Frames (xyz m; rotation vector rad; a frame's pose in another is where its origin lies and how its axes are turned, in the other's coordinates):
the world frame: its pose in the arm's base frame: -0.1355 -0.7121 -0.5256 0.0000 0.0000 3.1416
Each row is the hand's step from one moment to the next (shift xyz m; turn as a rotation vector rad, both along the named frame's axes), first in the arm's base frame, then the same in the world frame.
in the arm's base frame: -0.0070 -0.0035 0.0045 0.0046 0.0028 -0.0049
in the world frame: 0.0070 0.0035 0.0045 -0.0046 -0.0028 -0.0049
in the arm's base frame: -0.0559 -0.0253 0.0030 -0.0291 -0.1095 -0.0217
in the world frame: 0.0559 0.0253 0.0030 0.0291 0.1095 -0.0217
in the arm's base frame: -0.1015 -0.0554 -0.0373 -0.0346 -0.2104 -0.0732
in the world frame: 0.1015 0.0554 -0.0373 0.0346 0.2104 -0.0732
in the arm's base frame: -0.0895 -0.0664 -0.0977 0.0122 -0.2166 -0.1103
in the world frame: 0.0895 0.0664 -0.0977 -0.0122 0.2166 -0.1103
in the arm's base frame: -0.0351 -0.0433 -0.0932 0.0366 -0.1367 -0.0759
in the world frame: 0.0351 0.0433 -0.0932 -0.0366 0.1367 -0.0759
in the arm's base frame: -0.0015 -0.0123 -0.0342 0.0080 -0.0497 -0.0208
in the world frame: 0.0015 0.0123 -0.0342 -0.0080 0.0497 -0.0208
